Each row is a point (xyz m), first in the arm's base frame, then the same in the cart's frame.
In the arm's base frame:
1: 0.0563 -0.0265 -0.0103
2: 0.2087 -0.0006 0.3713
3: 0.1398 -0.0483 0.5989
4: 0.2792 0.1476 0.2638
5: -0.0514 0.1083 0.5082
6: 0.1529 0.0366 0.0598
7: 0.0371 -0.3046 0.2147
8: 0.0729 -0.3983 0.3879
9: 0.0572 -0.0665 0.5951
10: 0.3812 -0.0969 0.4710
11: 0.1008 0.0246 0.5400
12: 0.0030 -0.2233 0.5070
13: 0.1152 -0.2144 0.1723
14: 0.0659 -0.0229 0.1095
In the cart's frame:
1: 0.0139 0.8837 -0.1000
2: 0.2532 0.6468 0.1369
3: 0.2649 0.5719 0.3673
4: 0.3645 0.7364 0.0024
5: 0.2542 0.8341 0.3883
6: 0.1383 0.8314 -0.0960
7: -0.1282 0.6312 0.1107
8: -0.1184 0.4792 0.2405
9: 0.2069 0.6168 0.4095
10: 0.3042 0.4315 0.1311
11: 0.2795 0.6673 0.3360
12: 0.0251 0.5889 0.3713
13: -0.0338 0.6531 0.0291
14: 0.0658 0.8319 -0.0047

